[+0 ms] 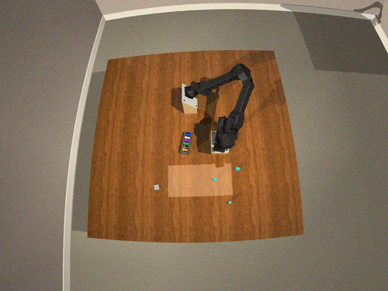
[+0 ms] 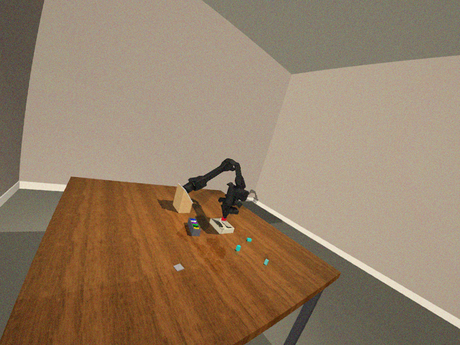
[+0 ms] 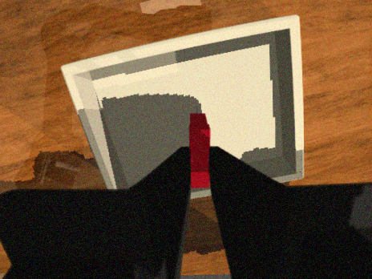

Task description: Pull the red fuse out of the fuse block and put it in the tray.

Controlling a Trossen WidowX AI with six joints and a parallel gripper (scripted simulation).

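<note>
Now: the red fuse 1 cm below my gripper tip. From my gripper tip the other things lie so: green fuse 20 cm to the right, 4 cm below; then cream tray 6 cm below; then yellow fuse 4 cm ahead, 21 cm to the right, 4 cm below.
</note>
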